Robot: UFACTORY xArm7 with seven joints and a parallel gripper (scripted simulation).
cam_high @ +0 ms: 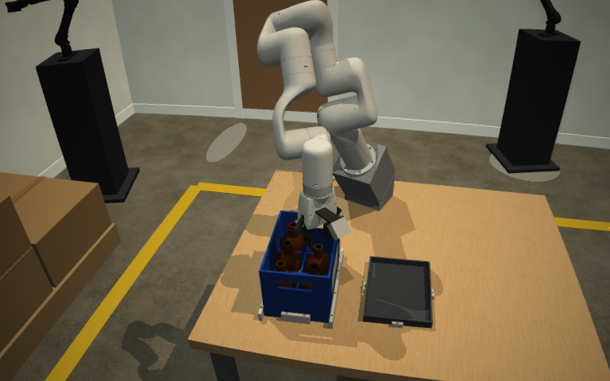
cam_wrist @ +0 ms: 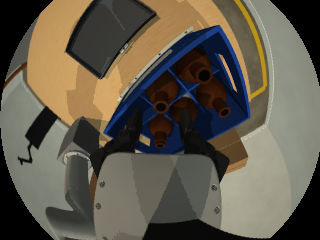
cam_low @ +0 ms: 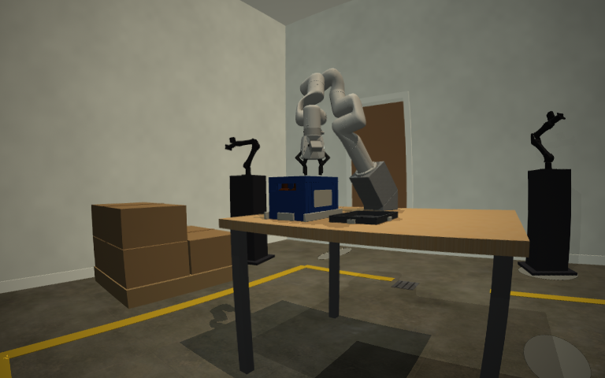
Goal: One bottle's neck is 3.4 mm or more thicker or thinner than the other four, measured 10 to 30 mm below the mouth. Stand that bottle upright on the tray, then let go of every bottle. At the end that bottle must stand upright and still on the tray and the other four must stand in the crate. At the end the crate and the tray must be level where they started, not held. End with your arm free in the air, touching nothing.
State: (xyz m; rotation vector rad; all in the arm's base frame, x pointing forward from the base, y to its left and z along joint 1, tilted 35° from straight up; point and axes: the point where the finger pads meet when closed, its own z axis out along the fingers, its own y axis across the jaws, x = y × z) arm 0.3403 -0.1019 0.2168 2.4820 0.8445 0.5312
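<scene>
My gripper is now 1 cm past the blue crate, 4 cm to the left of it and 12 cm above it. From my hand the other things lie so: brown bottle 11 cm behind, 7 cm to the right, 11 cm below; glass bottle 2 cm behind, 9 cm to the right, 11 cm below; dark tray 4 cm ahead, 23 cm to the left, 19 cm below.
</scene>
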